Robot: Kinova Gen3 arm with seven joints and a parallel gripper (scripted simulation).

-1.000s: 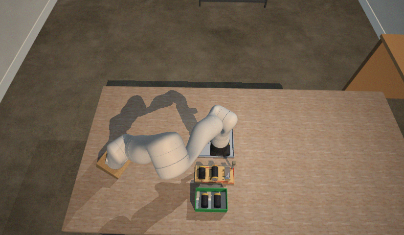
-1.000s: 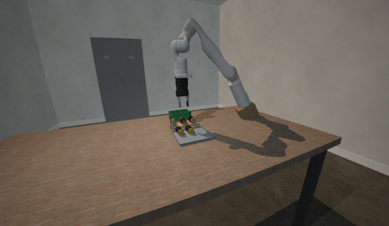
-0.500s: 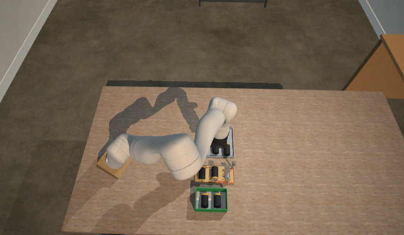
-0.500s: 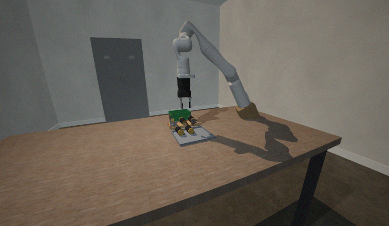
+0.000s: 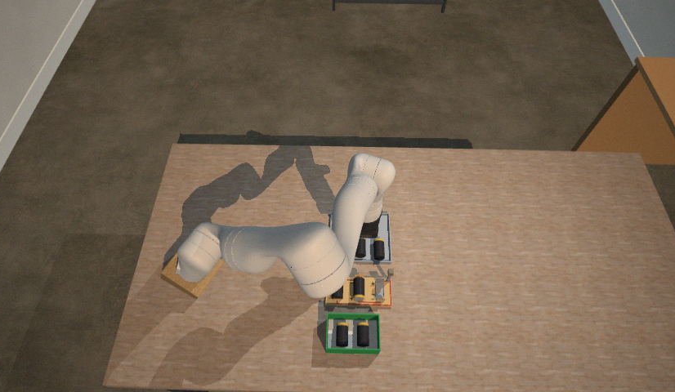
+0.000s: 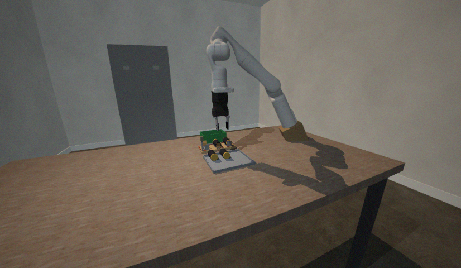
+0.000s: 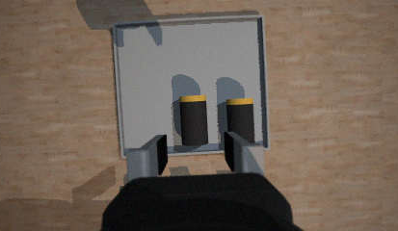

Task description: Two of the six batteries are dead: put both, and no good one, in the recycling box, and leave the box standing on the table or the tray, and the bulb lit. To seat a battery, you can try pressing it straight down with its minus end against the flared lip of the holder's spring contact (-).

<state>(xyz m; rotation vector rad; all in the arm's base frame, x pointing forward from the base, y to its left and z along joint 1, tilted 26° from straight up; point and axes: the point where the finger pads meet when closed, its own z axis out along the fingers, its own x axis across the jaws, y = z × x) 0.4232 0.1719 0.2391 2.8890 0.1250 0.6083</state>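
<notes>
My gripper is now 1 cm past the grey tray, 6 cm to the right of it and 15 cm above it. Also, from my hand: green recycling box (1 cm behind, 27 cm to the right, 14 cm below).
</notes>
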